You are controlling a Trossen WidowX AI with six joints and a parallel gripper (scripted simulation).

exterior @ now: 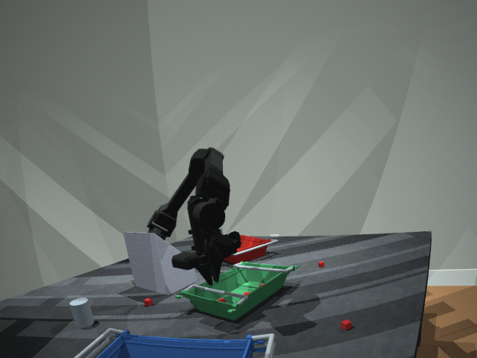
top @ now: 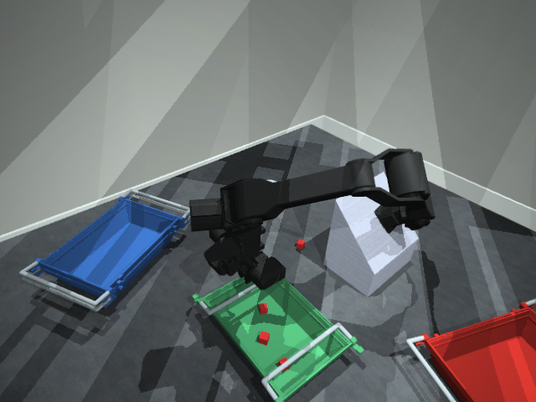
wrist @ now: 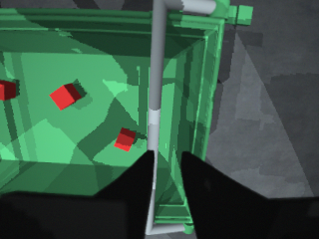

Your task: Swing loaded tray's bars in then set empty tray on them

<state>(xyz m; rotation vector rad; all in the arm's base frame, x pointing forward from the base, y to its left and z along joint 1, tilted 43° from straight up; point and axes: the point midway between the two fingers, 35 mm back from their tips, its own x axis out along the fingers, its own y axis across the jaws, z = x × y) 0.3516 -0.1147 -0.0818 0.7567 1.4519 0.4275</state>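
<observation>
My gripper tip is now 48 cm to the right of the red tray, 23 cm past it and 4 cm above it.
</observation>
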